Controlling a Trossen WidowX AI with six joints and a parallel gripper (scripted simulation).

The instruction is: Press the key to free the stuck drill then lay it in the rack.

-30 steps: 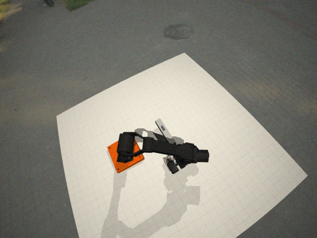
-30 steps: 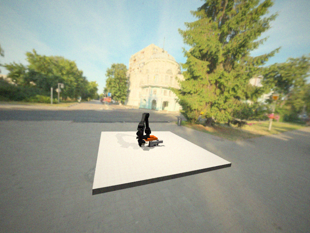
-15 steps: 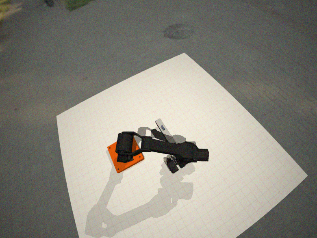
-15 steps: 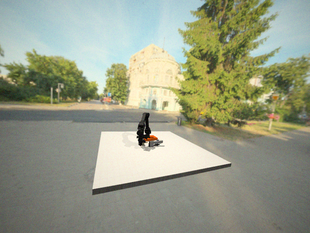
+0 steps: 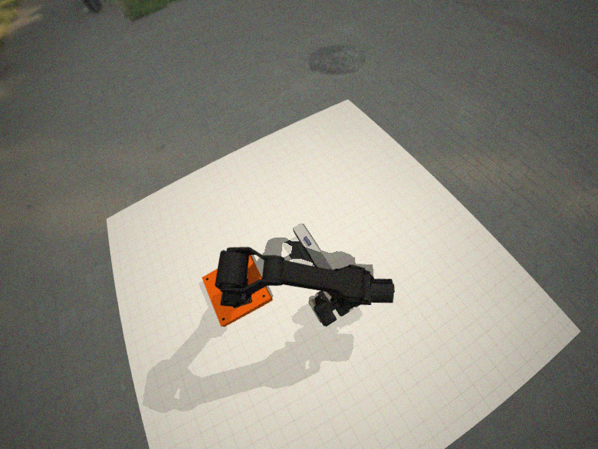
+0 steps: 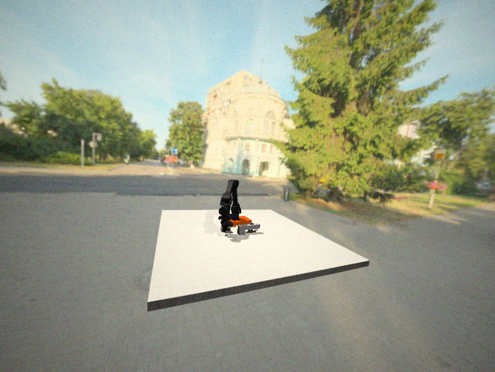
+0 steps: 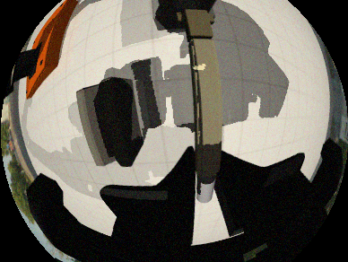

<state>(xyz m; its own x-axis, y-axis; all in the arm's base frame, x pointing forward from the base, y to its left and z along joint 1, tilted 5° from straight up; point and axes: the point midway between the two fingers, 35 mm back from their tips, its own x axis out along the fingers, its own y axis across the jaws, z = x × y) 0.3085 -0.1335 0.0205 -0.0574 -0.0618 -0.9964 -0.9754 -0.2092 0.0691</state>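
The olive drill lies 4 cm to the left of my gripper tip, 4 cm above it and 1 cm behind it. From my gripper tip the other things lie so: long grey block (20 cm to the left, 4 cm behind, 2 cm above); grey grooved rack (8 cm behind, 2 cm to the left, 1 cm below); thin upright pin (22 cm to the left, 5 cm behind, 3 cm above).
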